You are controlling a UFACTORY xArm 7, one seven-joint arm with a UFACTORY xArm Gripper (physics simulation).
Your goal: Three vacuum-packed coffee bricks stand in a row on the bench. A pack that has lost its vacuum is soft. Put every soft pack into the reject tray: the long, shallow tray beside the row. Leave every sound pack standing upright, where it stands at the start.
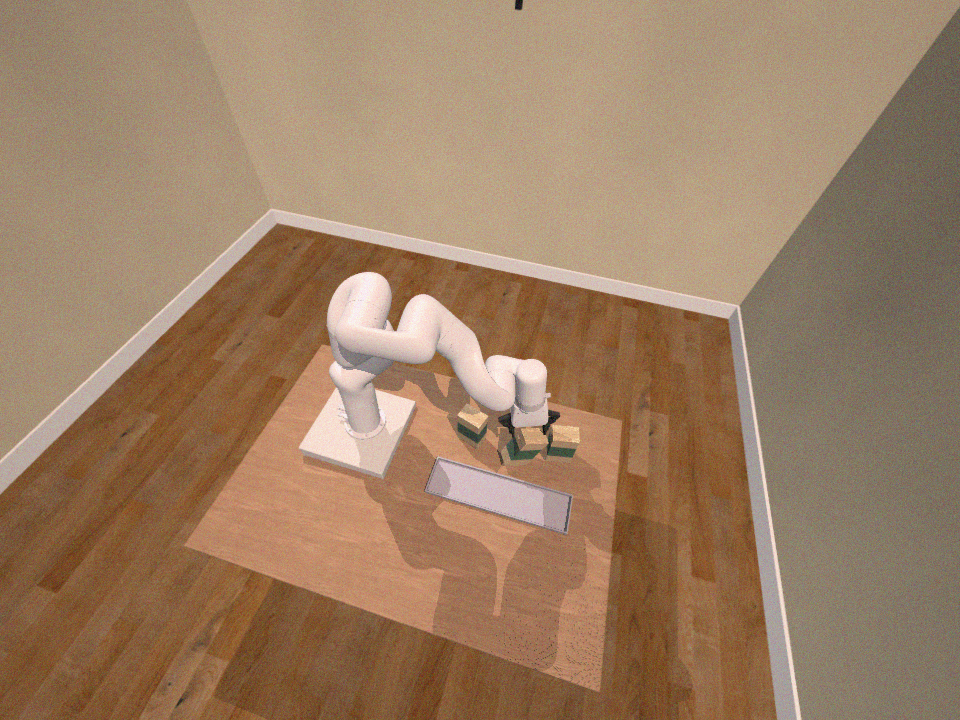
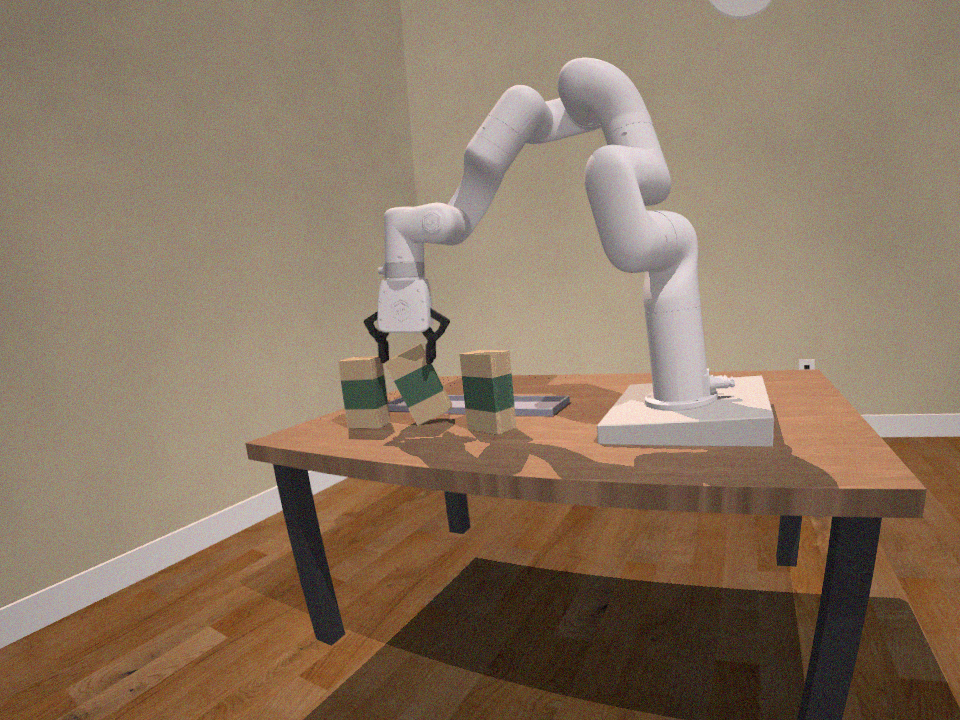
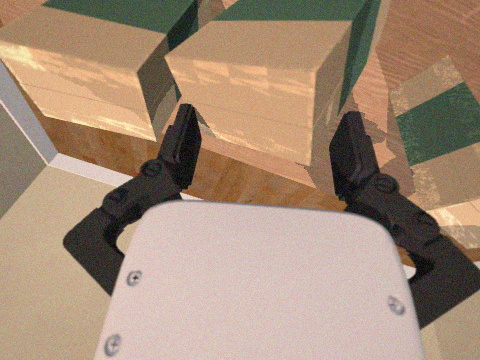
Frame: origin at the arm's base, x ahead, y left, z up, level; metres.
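Where they show: gripper, fingertip midpoint: [image 1: 528,431] [image 2: 407,362] [image 3: 265,125]; arm's base at its link origin: [image 1: 365,421] [image 2: 681,399].
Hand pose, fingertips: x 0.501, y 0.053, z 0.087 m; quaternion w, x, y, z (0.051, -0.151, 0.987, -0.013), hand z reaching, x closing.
Note:
Things, the pixels of their top centre, and the offset from my fingertips. Level surfaces: height alone.
- far brick at its top centre: [image 3: 83,97] [image 2: 360,358] [image 1: 566,433] dx +0.105, dy +0.015, dz +0.014 m
- middle brick at its top centre: [image 3: 286,132] [image 2: 414,344] [image 1: 527,434] dx -0.003, dy -0.028, dz +0.031 m
- reject tray at its top centre: [image 2: 470,401] [image 1: 499,492] dx -0.044, dy -0.156, dz -0.113 m
- wooden bench at its surface level: dz -0.127 m
Three tan coffee bricks with green bands are on the bench. The far brick [image 1: 563,440] [image 2: 364,392] [image 3: 90,75] and the brick nearest the arm's base [image 1: 472,424] [image 2: 487,392] [image 3: 440,125] stand upright. The middle brick [image 1: 532,440] [image 2: 418,387] [image 3: 250,100] is tilted, its top leaning toward the far brick; whether they touch is unclear. My gripper [image 1: 530,430] [image 2: 407,361] [image 3: 265,125] is open and points down, with its fingertips at the height of the middle brick's top, one toward each side. Contact is unclear. The reject tray [image 1: 496,492] [image 2: 535,406] holds no brick. Softness cannot be seen.
The long, shallow tray lies beside the row, on the wooden bench [image 1: 325,527] [image 2: 775,472]. The arm's white base block [image 1: 321,443] [image 2: 690,430] stands past the near brick. The bench edge runs close behind the row.

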